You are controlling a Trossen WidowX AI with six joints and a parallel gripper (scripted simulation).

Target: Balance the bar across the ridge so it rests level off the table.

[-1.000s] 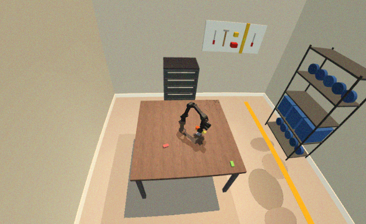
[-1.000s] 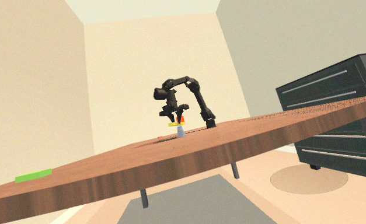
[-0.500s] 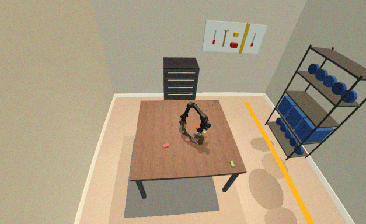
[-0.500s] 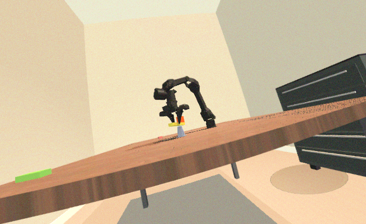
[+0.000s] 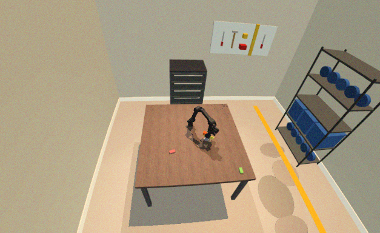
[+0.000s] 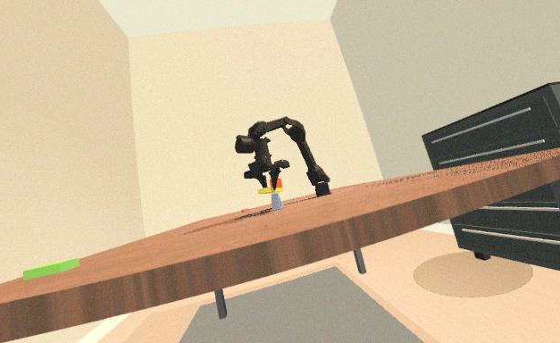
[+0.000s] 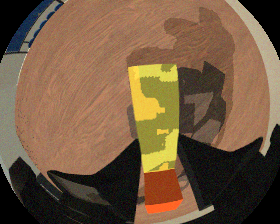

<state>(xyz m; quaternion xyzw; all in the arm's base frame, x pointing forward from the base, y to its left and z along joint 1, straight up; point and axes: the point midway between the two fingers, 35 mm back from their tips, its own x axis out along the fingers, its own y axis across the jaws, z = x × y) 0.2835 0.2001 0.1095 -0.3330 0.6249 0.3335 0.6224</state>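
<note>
My gripper tip is 30 mm to the left of the flat yellow bar, 20 mm past it and 10 mm below it. The rest, counted from my gripper tip: green block (460 mm ahead, 300 mm to the left, 70 mm below); then red block (460 mm to the right, 150 mm ahead, 70 mm below).
</note>
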